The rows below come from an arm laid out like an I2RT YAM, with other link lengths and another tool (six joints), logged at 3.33 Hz.
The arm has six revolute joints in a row. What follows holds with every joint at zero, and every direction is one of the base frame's. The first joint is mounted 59.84 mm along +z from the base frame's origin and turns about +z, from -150 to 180 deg. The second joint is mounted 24.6 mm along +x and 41.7 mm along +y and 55.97 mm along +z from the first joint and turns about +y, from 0 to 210 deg. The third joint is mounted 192.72 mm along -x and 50.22 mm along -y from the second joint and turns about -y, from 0 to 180 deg. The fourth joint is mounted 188.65 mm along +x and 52.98 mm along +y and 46.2 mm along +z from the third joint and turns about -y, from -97 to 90 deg. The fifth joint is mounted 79.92 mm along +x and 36.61 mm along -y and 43.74 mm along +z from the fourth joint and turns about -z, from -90 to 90 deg. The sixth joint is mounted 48.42 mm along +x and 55.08 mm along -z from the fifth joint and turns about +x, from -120 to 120 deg. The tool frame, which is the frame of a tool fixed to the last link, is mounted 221 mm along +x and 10 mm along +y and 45 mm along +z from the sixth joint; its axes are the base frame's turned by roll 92.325, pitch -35.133 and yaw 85.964 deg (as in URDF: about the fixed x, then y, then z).
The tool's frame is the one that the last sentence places.
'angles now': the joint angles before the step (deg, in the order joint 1, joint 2, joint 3, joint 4, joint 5, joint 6). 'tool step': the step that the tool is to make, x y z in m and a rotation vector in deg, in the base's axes. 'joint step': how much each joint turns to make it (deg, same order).
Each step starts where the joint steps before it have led.
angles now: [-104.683 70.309 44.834 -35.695 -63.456 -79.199]
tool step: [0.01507 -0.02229 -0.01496 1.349 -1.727 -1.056]
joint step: [5.707 3.868 -5.453 19.778 2.632 13.707]
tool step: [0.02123 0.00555 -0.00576 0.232 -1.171 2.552]
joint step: [4.667 2.021 -2.819 8.620 0.537 4.760]
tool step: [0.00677 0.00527 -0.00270 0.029 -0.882 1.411]
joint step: [1.057 1.322 -1.319 3.169 -0.882 0.706]
